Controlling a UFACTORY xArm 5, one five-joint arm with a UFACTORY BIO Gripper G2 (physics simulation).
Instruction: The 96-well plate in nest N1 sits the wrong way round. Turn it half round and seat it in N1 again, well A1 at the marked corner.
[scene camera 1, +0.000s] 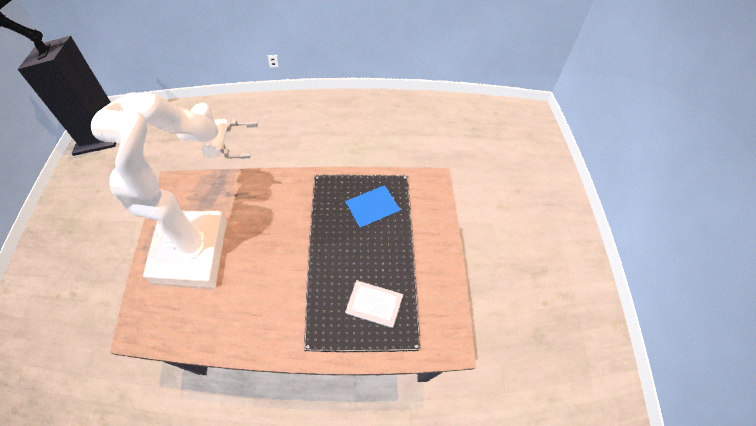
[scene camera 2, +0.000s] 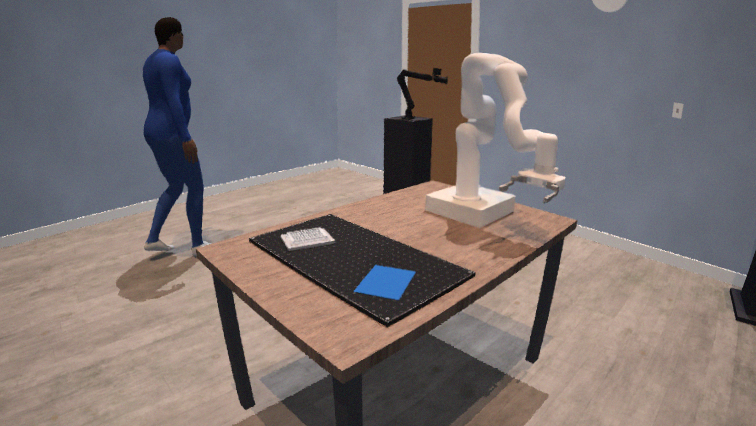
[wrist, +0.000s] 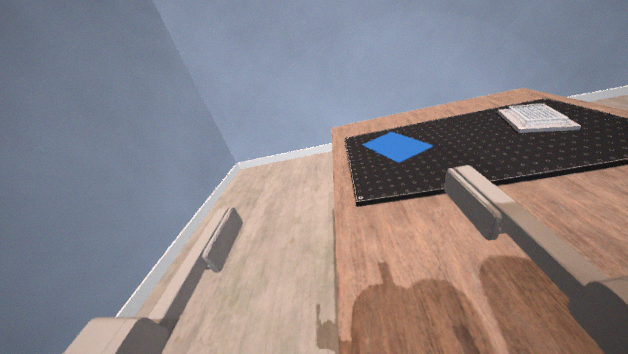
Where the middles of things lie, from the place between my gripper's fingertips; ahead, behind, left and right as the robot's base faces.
I see my gripper 42 cm short of the flat blue sheet (scene camera 2: 381, 281), 23 cm to the left of it and 20 cm above it. Also, from my hand: white 96-well plate (scene camera 1: 368, 301) 36 cm ahead, 61 cm to the right, 18 cm below.
